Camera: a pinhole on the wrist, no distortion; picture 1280 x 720 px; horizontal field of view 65.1 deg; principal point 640.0 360.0 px. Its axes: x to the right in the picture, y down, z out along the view. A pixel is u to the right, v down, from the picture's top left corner.
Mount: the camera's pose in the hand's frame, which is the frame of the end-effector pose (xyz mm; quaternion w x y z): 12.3 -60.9 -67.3 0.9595 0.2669 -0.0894 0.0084
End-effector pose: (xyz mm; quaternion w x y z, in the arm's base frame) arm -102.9 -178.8 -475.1 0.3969 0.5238 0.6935 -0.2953
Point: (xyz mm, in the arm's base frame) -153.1 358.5 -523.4
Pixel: behind the camera
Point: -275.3 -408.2 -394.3
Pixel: 131.1 190.4
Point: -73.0 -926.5 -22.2
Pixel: outside the picture
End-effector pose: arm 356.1 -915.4 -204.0 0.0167 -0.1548 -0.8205 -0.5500
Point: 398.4 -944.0 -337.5
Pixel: 131.6 418.2
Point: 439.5 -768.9 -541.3
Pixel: 499.5 460.8
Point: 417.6 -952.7 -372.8
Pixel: 62.7 284.9
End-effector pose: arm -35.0 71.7 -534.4 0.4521 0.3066 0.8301 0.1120
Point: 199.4 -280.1 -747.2
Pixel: 446.8 429.6
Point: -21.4 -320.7 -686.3
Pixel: outside the picture
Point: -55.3 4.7 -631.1
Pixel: 1008.2 511.5
